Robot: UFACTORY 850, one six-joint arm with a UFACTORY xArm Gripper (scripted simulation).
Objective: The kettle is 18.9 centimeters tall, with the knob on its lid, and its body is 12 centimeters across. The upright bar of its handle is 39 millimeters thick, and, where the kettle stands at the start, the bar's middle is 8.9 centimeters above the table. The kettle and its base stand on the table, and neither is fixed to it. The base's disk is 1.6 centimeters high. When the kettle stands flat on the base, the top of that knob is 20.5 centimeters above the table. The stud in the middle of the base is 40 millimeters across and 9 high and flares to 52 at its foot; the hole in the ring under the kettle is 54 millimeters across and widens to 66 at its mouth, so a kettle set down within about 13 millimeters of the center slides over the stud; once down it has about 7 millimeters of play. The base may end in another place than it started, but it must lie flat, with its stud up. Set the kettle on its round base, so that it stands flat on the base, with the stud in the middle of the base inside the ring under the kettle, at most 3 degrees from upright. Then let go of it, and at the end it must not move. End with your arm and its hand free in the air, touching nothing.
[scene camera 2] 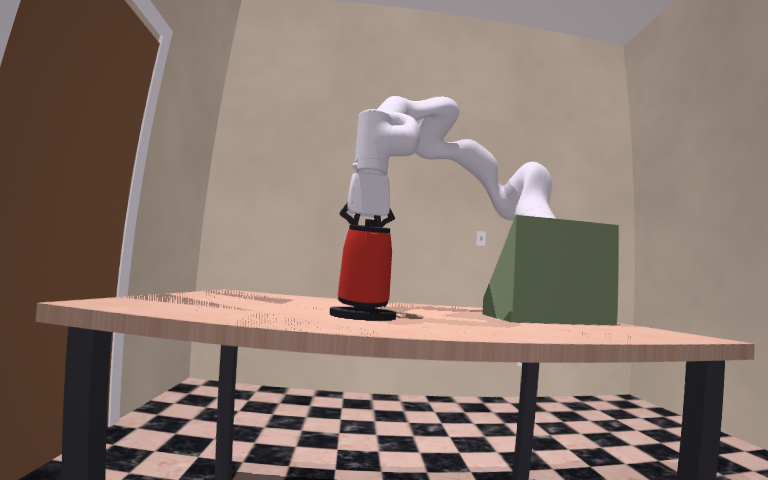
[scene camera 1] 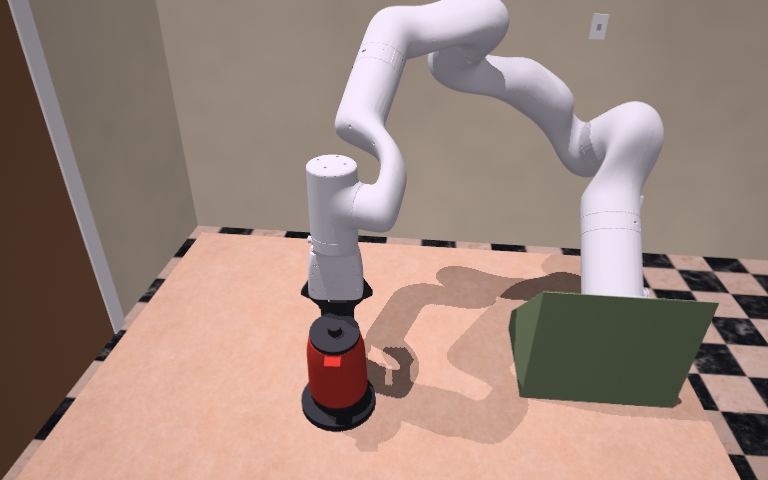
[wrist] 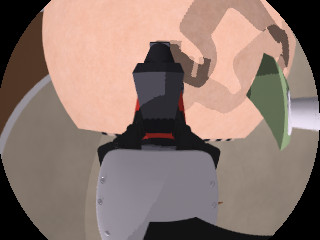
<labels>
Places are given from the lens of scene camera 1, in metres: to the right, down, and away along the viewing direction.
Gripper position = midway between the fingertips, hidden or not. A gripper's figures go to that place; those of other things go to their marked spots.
gripper (scene camera 1: 338, 321): -0.09, 0.16, 1.03
round kettle base (scene camera 1: 332, 420): -0.10, 0.35, 1.01
</labels>
